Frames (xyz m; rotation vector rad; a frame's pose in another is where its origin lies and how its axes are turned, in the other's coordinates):
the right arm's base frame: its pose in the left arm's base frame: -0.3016 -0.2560 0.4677 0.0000 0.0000 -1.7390
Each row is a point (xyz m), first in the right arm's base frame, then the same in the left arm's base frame.
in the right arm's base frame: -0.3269 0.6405 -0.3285
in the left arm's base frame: 0.3846 -0.0409 0.1392
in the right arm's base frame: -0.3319 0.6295 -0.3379
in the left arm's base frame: 0.3746 -0.0342 0.1298
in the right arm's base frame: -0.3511 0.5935 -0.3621
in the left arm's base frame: 0.3423 -0.0092 0.1056
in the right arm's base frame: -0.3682 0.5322 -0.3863
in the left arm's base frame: 0.2847 0.0179 0.0814
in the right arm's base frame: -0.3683 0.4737 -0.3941
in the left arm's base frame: 0.2271 0.0278 0.0736
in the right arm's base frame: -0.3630 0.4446 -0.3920
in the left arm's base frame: 0.1975 0.0274 0.0757
